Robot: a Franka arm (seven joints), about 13 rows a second.
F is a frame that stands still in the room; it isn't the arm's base.
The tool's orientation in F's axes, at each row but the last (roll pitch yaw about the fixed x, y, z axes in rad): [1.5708 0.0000 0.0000]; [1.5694 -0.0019 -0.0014]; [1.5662 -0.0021 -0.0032]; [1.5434 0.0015 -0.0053]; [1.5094 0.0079 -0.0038]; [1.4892 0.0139 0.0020]
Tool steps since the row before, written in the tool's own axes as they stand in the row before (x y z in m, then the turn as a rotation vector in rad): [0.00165 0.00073 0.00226 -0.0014 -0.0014 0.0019]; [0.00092 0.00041 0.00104 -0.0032 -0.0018 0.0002]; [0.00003 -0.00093 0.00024 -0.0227 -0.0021 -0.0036]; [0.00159 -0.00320 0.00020 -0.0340 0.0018 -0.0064]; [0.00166 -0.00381 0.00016 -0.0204 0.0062 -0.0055]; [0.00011 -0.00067 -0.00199 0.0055 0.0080 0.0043]
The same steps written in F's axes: [0.00165 -0.00226 0.00073 -0.0014 -0.0019 -0.0014]; [0.00092 -0.00104 0.00041 -0.0032 -0.0002 -0.0018]; [0.00003 -0.00024 -0.00093 -0.0227 0.0037 -0.0022]; [0.00158 -0.00030 -0.00320 -0.0340 0.0066 0.0017]; [0.00163 -0.00040 -0.00381 -0.0203 0.0059 0.0060]; [0.00009 0.00193 -0.00083 0.0056 -0.0036 0.0082]
